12 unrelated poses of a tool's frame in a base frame.
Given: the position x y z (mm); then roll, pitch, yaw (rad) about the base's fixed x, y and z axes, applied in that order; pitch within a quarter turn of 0, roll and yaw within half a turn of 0.
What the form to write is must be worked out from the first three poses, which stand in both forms.
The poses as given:
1: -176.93 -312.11 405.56 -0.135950 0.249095 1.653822
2: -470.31 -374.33 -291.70 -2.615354 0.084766 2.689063
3: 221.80 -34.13 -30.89 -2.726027 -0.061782 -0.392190
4: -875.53 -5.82 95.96 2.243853 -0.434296 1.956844
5: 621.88 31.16 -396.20 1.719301 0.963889 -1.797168
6: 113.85 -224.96 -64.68 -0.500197 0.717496 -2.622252
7: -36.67 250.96 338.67 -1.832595 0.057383 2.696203
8: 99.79 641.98 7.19 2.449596 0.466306 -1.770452
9: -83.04 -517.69 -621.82 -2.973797 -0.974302 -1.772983
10: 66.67 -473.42 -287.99 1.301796 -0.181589 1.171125
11: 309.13 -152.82 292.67 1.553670 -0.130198 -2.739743
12: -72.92 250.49 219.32 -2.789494 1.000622 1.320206
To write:
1: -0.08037 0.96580 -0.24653 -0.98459 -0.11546 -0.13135 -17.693 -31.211 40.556
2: -0.89611 0.43567 -0.08466 0.41633 0.75907 -0.50048 -47.031 -37.433 -29.170
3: 0.92231 -0.38148 0.06174 -0.32665 -0.85495 -0.40294 22.180 -3.413 -3.089
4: -0.34158 0.84040 0.42077 0.70138 -0.07008 0.70933 -87.553 -0.582 9.596
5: -0.12801 -0.55578 -0.82142 -0.32652 -0.75844 0.56405 62.188 3.116 -39.620
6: -0.65411 -0.37395 -0.65750 0.70926 -0.60528 -0.36136 11.385 -22.496 -6.468
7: -0.90096 0.43010 -0.05735 0.16149 0.20970 -0.96434 -3.667 25.096 33.867
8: -0.17716 -0.87549 -0.44959 -0.81157 -0.12846 0.56995 9.979 64.198 0.719
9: -0.11281 -0.55030 0.82731 -0.99362 0.06264 -0.09382 -8.304 -51.769 -62.182
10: 0.38272 0.90604 0.18059 -0.31257 -0.05696 0.94819 6.667 -47.342 -28.799
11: -0.91255 -0.38781 0.12983 0.12617 0.03501 0.99139 30.913 -15.282 29.267
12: 0.13385 0.52292 -0.84181 0.83734 -0.51401 -0.18615 -7.292 25.049 21.932
